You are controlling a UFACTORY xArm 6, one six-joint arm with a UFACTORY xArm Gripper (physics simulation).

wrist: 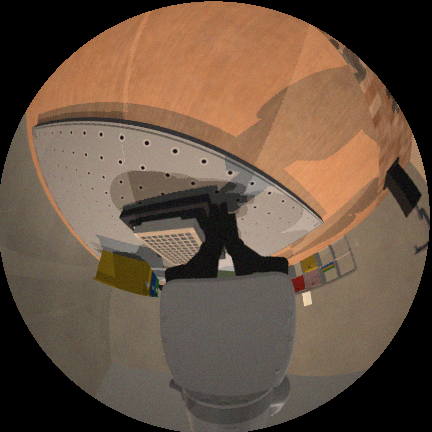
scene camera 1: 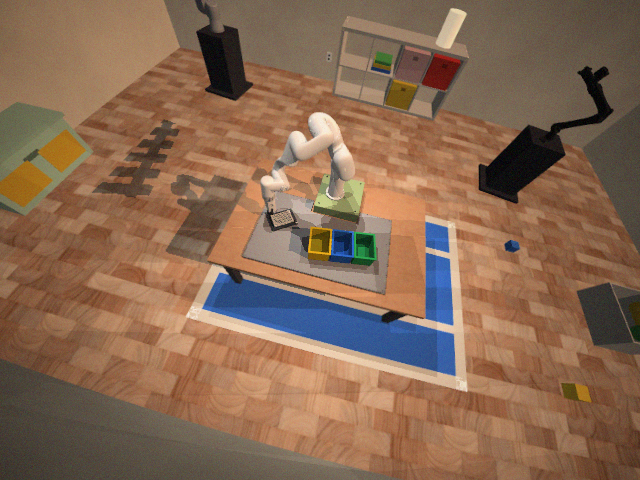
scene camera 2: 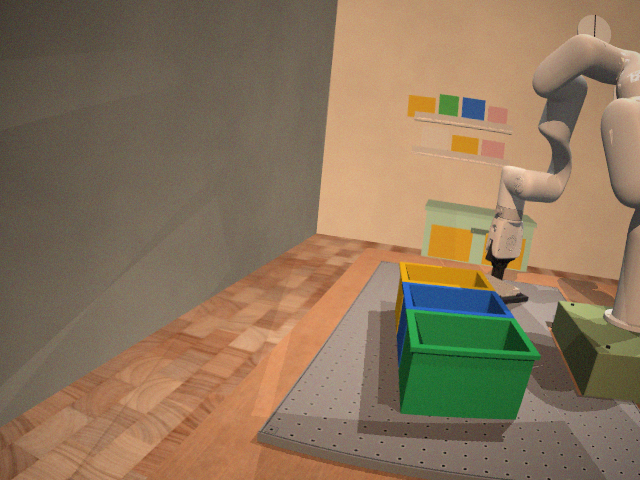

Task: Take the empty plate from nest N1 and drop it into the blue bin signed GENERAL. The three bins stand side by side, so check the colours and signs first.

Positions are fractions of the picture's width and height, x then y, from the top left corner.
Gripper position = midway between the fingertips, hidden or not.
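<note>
Scene camera 2 shows my gripper (scene camera 2: 0.77, 0.59). The wrist view shows my gripper (wrist: 0.51, 0.49) as well, along with a pale gridded plate (wrist: 0.41, 0.56) and a dark nest (wrist: 0.40, 0.48).
</note>
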